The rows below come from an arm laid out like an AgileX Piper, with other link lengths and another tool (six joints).
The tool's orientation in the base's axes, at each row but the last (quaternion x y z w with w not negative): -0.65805, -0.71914, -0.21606, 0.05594; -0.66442, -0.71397, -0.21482, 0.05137; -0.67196, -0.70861, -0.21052, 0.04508; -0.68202, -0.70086, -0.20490, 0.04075; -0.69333, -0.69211, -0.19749, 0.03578; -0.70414, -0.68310, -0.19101, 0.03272; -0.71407, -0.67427, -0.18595, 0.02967; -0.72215, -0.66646, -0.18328, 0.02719
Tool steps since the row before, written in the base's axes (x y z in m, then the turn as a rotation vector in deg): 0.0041, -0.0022, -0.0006, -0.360, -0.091, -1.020; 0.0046, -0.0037, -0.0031, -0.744, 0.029, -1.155; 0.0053, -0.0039, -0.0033, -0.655, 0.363, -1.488; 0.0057, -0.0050, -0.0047, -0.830, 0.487, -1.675; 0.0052, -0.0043, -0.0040, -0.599, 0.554, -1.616; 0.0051, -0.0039, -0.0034, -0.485, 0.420, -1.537; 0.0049, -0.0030, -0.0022, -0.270, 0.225, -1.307; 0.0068, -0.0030, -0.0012, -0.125, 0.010, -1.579
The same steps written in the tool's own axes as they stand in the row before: -0.0028, 0.0037, 0.0005, -0.410, -0.595, 0.810; -0.0051, 0.0036, 0.0024, -0.304, -0.997, 0.895; -0.0053, 0.0043, 0.0028, -0.116, -0.987, 1.337; -0.0067, 0.0045, 0.0038, -0.051, -1.202, 1.511; -0.0055, 0.0043, 0.0035, 0.023, -0.967, 1.530; -0.0048, 0.0045, 0.0031, -0.080, -0.830, 1.442; -0.0034, 0.0046, 0.0023, -0.191, -0.555, 1.219; -0.0029, 0.0067, 0.0018, -0.471, -0.446, 1.445
